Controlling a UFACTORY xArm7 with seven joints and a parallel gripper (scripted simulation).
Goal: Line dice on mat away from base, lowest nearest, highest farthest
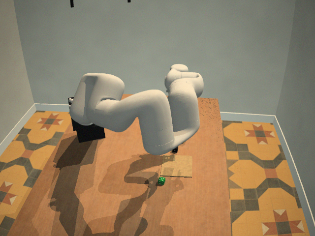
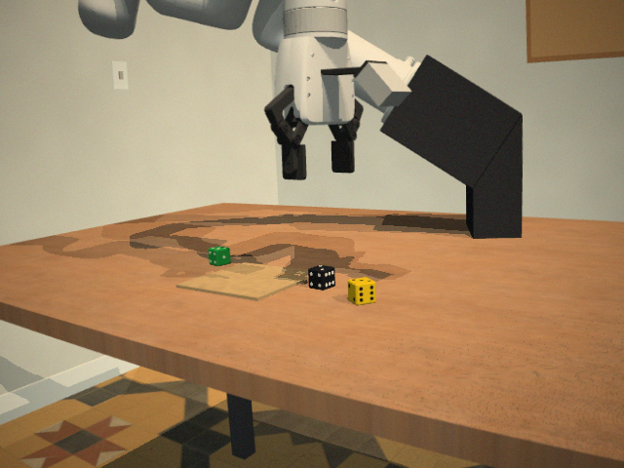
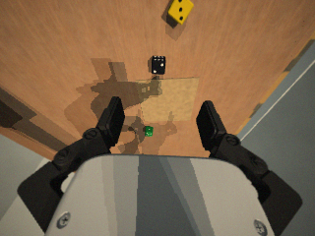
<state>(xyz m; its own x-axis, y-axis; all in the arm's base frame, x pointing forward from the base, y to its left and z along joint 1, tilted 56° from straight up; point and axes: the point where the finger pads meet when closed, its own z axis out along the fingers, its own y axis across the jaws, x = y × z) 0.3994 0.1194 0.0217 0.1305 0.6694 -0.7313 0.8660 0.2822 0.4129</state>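
Right now the black die is 14 cm below my hand, 1 cm to the right of it and 1 cm behind it. Round my hand: tan mat (15 cm below, 11 cm to the right); then yellow die (14 cm below, 7 cm to the left, 3 cm ahead); then green die (22 cm to the right, 14 cm below, 6 cm behind).
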